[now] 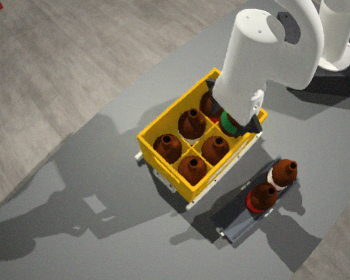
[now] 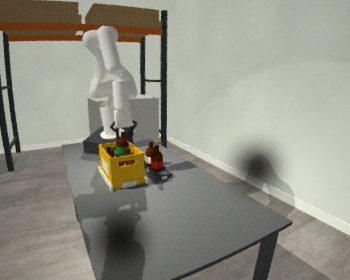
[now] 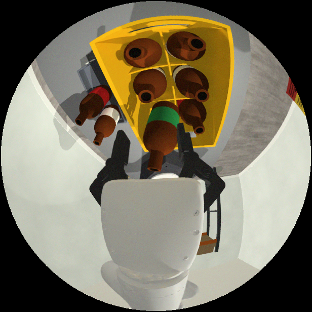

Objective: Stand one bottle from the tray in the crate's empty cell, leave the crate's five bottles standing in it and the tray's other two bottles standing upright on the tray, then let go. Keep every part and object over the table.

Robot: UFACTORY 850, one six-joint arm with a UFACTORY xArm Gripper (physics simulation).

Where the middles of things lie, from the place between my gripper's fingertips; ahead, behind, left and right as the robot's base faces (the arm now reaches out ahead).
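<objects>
Gripper position relative to the green-label bottle (image 3: 159, 138): my gripper is 60 mm above the bottle and 70 mm past it.
</objects>
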